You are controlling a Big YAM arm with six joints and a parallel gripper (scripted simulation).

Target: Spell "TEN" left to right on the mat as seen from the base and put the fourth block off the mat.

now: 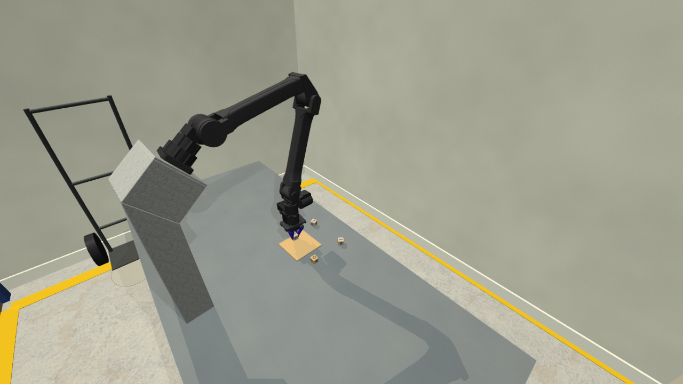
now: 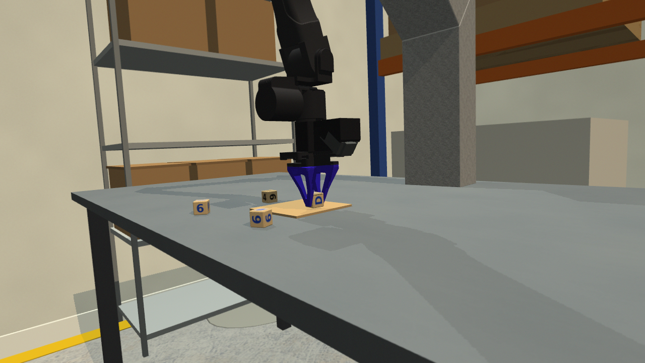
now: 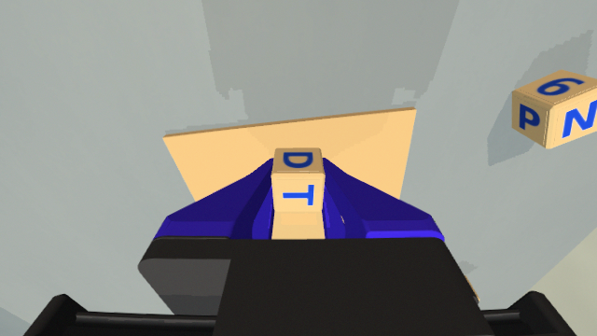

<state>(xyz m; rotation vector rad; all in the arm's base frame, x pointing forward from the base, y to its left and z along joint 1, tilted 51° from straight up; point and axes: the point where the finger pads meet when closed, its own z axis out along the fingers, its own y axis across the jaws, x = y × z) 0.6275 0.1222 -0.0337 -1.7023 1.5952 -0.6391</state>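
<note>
The tan mat lies 10 mm ahead of my hand, 40 mm to the right of it and 20 mm below it.
</note>
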